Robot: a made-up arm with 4 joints. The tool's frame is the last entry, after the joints. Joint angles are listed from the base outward. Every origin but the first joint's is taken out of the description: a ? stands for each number. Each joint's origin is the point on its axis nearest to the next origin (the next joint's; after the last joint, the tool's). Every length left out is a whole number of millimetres.
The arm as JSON. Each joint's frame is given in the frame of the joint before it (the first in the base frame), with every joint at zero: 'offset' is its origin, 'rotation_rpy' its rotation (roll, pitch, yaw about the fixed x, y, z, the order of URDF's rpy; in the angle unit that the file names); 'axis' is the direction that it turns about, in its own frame. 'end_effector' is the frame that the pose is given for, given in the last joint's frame.
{
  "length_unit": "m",
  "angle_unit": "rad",
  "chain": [
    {
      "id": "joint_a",
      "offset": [
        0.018,
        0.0,
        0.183
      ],
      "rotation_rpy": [
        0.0,
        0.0,
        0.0
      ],
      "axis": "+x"
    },
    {
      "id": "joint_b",
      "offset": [
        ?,
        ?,
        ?
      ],
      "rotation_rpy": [
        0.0,
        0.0,
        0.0
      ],
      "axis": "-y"
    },
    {
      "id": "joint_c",
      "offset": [
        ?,
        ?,
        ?
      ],
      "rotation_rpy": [
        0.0,
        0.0,
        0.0
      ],
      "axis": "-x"
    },
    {
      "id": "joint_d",
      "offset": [
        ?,
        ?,
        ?
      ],
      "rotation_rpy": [
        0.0,
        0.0,
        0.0
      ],
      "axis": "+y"
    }
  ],
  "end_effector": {
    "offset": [
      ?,
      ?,
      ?
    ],
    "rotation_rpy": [
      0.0,
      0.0,
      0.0
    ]
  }
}
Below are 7 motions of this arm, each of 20 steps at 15 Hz.
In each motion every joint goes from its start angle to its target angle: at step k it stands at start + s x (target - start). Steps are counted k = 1, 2, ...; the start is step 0. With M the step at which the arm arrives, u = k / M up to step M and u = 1 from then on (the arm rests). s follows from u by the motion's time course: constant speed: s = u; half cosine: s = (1 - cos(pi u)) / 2; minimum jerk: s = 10 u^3 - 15 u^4 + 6 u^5.
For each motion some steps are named. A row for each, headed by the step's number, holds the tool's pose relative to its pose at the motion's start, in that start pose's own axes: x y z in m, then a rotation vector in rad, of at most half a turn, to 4 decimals.
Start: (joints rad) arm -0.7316 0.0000 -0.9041 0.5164
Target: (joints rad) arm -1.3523 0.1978 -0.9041 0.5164
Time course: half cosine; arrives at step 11
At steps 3, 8, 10, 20:
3: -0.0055 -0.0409 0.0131 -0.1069 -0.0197 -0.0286
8: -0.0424 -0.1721 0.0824 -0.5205 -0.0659 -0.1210
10: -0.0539 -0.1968 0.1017 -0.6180 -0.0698 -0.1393
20: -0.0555 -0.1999 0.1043 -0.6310 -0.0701 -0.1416

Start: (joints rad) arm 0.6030 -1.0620 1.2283 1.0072
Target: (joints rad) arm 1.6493 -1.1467 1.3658 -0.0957
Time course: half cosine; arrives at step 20
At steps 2, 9, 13, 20:
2: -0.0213 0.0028 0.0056 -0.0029 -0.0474 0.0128
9: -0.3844 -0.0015 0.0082 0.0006 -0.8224 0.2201
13: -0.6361 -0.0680 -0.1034 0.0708 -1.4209 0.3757
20: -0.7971 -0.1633 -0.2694 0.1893 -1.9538 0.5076

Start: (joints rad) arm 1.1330 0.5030 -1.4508 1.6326
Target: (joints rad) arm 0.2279 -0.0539 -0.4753 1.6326
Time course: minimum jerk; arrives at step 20
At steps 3, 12, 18, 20:
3: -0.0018 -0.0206 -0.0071 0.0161 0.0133 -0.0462
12: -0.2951 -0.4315 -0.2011 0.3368 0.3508 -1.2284
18: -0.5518 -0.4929 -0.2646 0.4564 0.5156 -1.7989
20: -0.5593 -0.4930 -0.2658 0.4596 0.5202 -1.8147

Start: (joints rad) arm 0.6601 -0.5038 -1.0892 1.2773
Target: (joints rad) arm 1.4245 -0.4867 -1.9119 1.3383
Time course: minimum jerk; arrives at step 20
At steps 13, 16, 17, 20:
13: -0.0367 0.4269 -0.1629 0.2449 0.3266 1.1152
16: -0.0885 0.5094 -0.1909 0.3180 0.4109 1.3674
17: -0.0989 0.5228 -0.1953 0.3316 0.4260 1.4116
20: -0.1080 0.5340 -0.1989 0.3434 0.4390 1.4491

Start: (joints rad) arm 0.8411 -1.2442 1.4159 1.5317
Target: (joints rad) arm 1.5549 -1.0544 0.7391 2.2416
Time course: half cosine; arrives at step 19
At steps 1, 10, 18, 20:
1: -0.0028 0.0003 -0.0012 0.0008 0.0001 0.0062
10: -0.2206 0.0263 -0.1335 -0.0997 -0.0002 0.4922
18: -0.3859 0.0264 -0.3162 -0.4236 -0.0271 0.8258
20: -0.3880 0.0261 -0.3195 -0.4299 -0.0278 0.8297

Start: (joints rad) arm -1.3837 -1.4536 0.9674 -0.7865
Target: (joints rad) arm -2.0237 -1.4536 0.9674 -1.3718
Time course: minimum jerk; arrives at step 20
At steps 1, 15, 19, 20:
1: -0.0001 -0.0002 -0.0004 -0.0004 -0.0001 -0.0002
15: -0.1542 -0.1611 -0.2609 -0.3109 -0.0508 -0.1021
19: -0.1809 -0.1804 -0.2827 -0.3488 -0.0553 -0.1031
20: -0.1812 -0.1806 -0.2829 -0.3493 -0.0554 -0.1031

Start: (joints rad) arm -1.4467 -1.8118 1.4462 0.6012
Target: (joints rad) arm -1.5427 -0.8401 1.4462 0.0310
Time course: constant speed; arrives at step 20
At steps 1, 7, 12, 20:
1: 0.0007 -0.0198 0.0044 0.0279 -0.0299 -0.0401
7: -0.0123 -0.1362 0.0165 0.1666 -0.2065 -0.2989
12: -0.0436 -0.2230 0.0101 0.2428 -0.3468 -0.5363
20: -0.1227 -0.3271 -0.0235 0.2841 -0.5482 -0.9477

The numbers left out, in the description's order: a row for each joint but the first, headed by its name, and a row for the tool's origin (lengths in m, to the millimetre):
joint_b: 0.0 0.354 -0.279
joint_c: 0.258 0.0 -0.059
joint_d: 0.0 0.007 -0.061
tool: 0.087 0.0 0.116

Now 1 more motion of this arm.
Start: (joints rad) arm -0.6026 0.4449 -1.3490 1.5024
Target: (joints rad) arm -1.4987 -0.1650 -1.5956 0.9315
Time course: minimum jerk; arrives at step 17
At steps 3, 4, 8, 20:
3: -0.0053 -0.0255 -0.0078 0.0194 -0.0030 -0.0251
4: -0.0129 -0.0545 -0.0165 0.0411 -0.0078 -0.0548
8: -0.1248 -0.2595 -0.0751 0.1855 -0.0872 -0.3138
20: -0.4605 -0.4587 -0.1229 0.2824 -0.3565 -0.8118

